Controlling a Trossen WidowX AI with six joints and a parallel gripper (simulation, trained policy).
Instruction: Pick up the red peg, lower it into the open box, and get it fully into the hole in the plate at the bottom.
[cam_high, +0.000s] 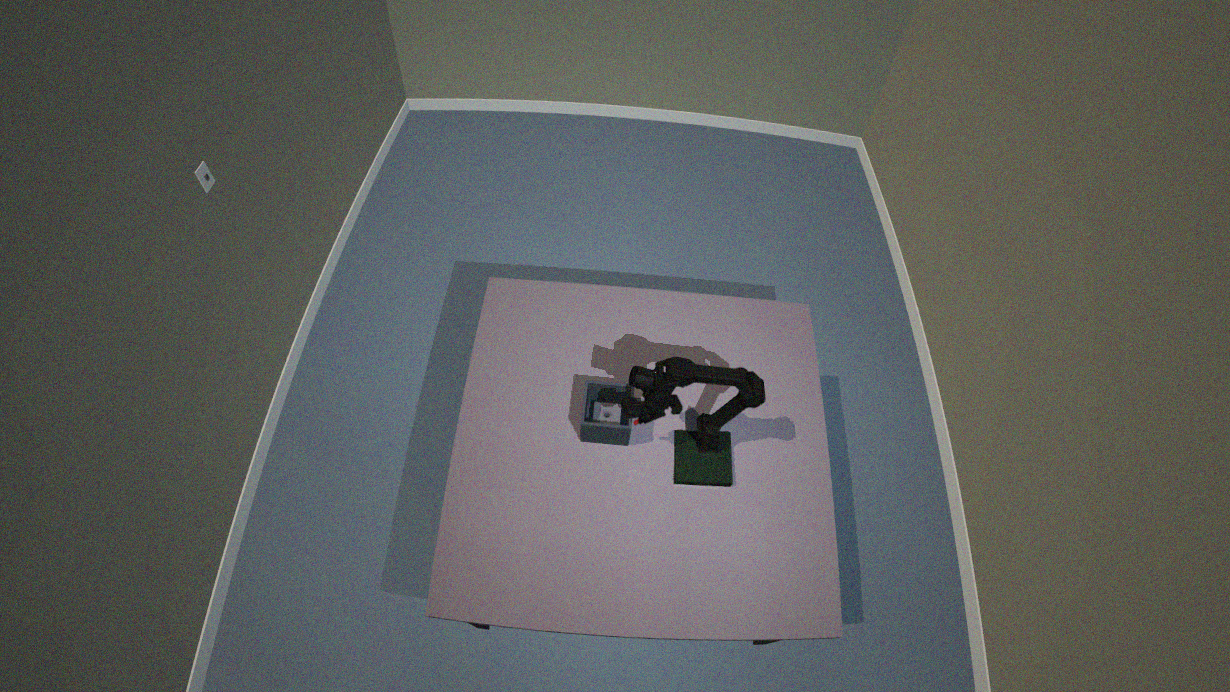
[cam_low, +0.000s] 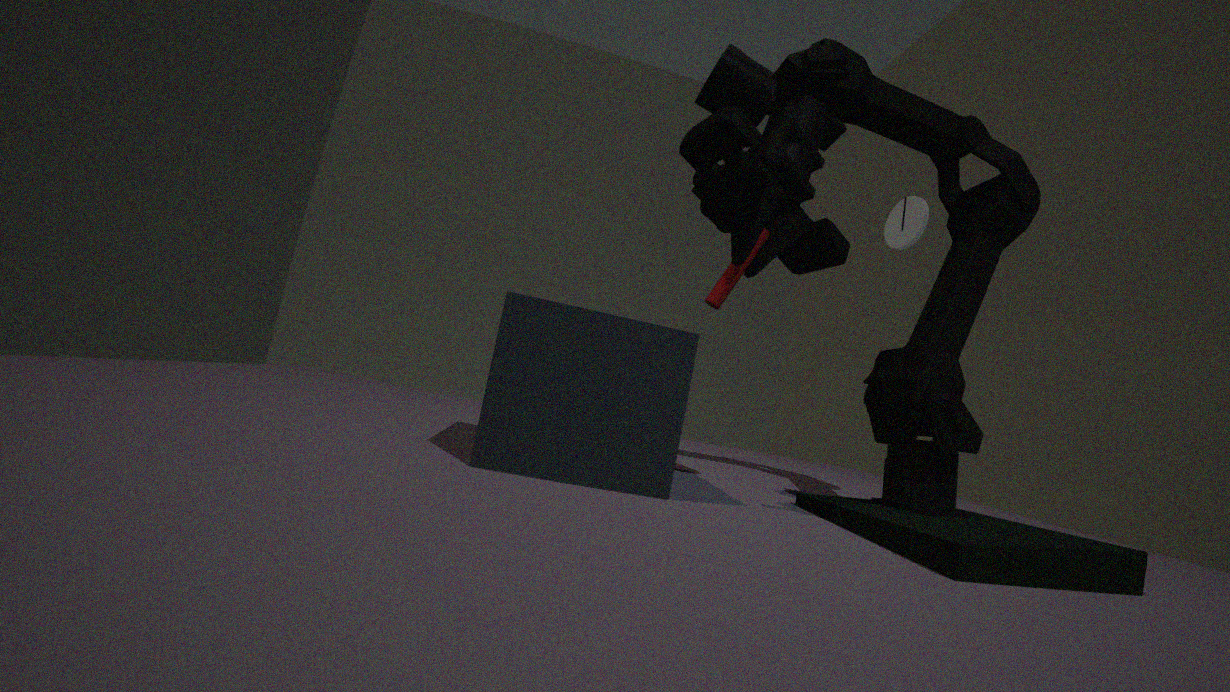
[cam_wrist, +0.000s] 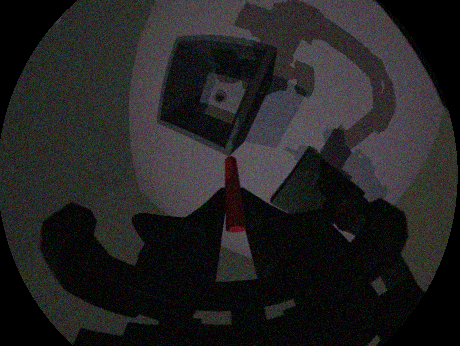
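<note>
The plate lies 15 cm below my gripper tip, 10 cm to the right of it and 10 cm ahead of it. Round my gripper tip: red peg 1 cm to the right.
</note>
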